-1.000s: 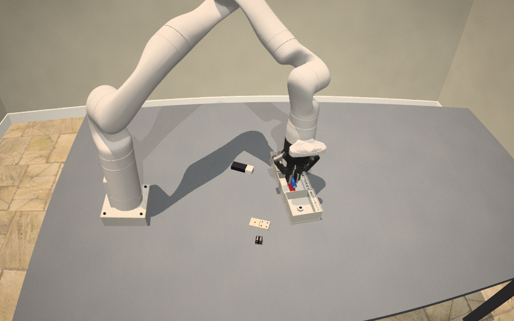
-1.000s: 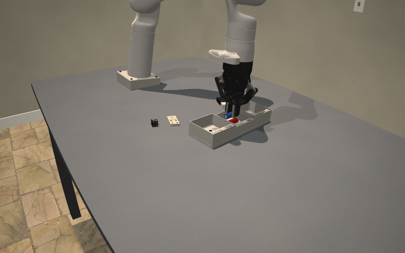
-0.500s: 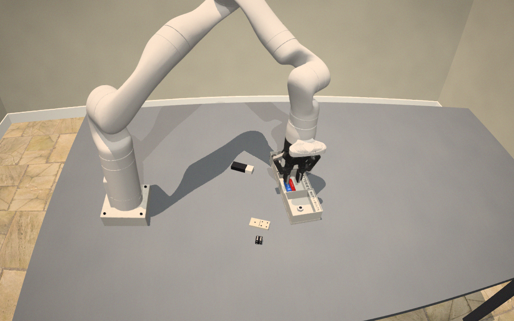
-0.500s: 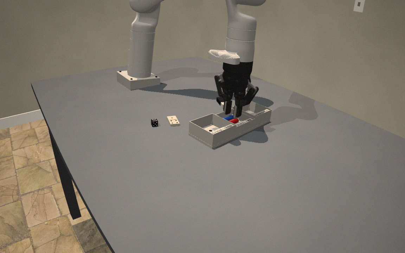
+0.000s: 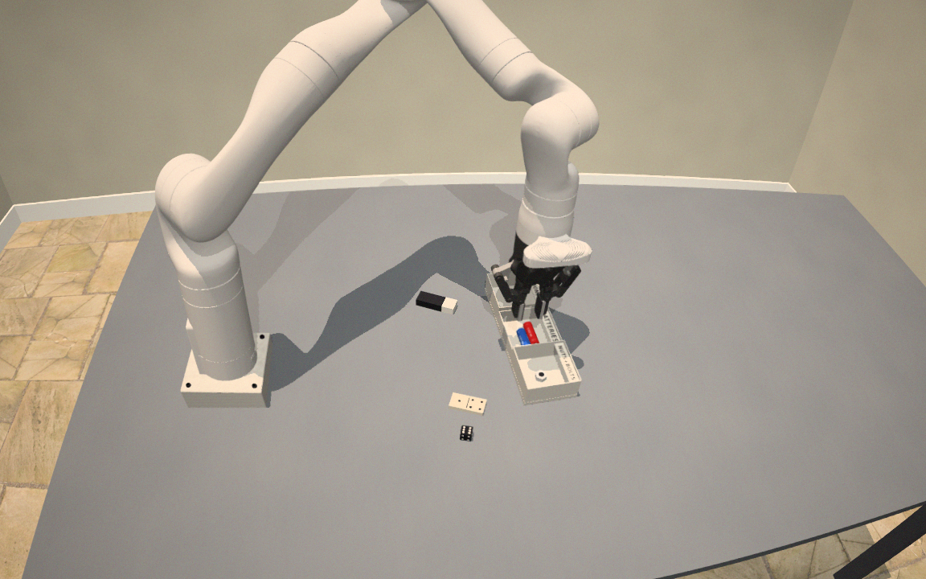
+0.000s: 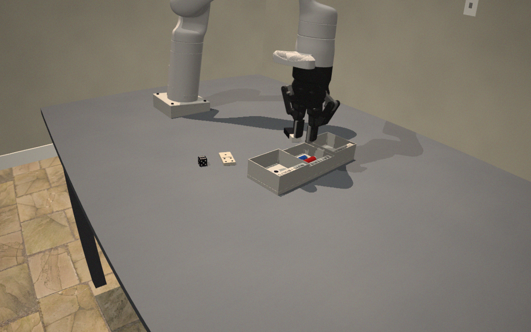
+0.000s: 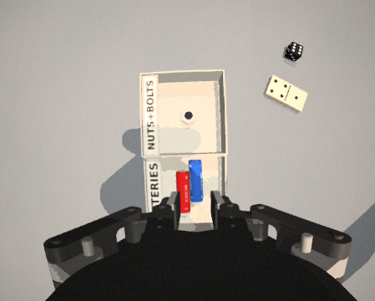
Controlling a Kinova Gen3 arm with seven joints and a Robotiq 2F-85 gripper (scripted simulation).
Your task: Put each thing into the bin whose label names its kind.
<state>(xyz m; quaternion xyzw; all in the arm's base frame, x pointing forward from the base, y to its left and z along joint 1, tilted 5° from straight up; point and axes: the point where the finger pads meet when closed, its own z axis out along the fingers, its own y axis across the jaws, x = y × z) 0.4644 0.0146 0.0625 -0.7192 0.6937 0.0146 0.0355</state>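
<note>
Right now the black-and-white eraser is 120 mm behind my hand, 100 mm to the left of it and 70 mm below it. Round my hand: blue battery 70 mm below, 10 mm to the right; bin row 60 mm below, 10 mm ahead; red battery 70 mm below, 10 mm to the left, 10 mm ahead.
</note>
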